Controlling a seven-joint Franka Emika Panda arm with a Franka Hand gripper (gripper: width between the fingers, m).
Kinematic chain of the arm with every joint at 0, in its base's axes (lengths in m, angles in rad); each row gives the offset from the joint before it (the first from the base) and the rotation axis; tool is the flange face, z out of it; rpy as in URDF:
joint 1: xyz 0 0 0.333 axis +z
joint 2: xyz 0 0 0 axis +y
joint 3: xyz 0 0 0.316 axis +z
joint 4: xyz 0.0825 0 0 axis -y
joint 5: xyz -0.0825 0 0.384 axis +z
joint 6: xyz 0 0 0 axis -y
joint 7: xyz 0.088 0 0 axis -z
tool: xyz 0 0 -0.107 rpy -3.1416 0 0
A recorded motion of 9 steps. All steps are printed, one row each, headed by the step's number.
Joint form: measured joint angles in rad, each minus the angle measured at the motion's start. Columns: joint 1, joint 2, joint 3, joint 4, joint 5, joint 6, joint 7.
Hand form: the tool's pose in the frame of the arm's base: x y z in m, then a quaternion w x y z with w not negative. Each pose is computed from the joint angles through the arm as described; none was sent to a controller.
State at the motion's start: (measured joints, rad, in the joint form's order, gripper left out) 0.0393 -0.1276 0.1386 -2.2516 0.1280 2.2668 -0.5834
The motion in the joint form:
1: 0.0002 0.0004 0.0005 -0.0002 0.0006 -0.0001 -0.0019
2: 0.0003 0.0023 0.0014 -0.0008 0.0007 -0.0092 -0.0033
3: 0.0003 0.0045 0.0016 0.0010 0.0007 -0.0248 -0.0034
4: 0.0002 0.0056 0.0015 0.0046 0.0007 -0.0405 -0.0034
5: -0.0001 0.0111 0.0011 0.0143 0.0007 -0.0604 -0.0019
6: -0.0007 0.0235 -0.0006 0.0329 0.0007 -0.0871 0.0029
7: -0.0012 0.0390 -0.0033 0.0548 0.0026 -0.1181 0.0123
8: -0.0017 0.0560 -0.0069 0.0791 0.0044 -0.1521 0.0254
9: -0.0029 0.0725 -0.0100 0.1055 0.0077 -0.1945 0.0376
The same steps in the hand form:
1: 0.5053 0.0957 0.4311 0.02814 -0.93809 -0.33634 -0.07788
2: 0.5044 0.0962 0.4290 0.02953 -0.93801 -0.33770 -0.07228
3: 0.5035 0.0964 0.4271 0.03156 -0.93828 -0.33834 -0.06456
4: 0.5029 0.0964 0.4267 0.03329 -0.93848 -0.33877 -0.05820
5: 0.5036 0.0965 0.4266 0.03572 -0.93895 -0.33843 -0.05070
6: 0.5065 0.0962 0.4264 0.03933 -0.94014 -0.33603 -0.04098
7: 0.5100 0.0957 0.4258 0.04446 -0.94225 -0.33066 -0.02939
8: 0.5138 0.0947 0.4253 0.04985 -0.94486 -0.32322 -0.01669
9: 0.5171 0.0937 0.4253 0.05639 -0.94708 -0.31601 -0.00126

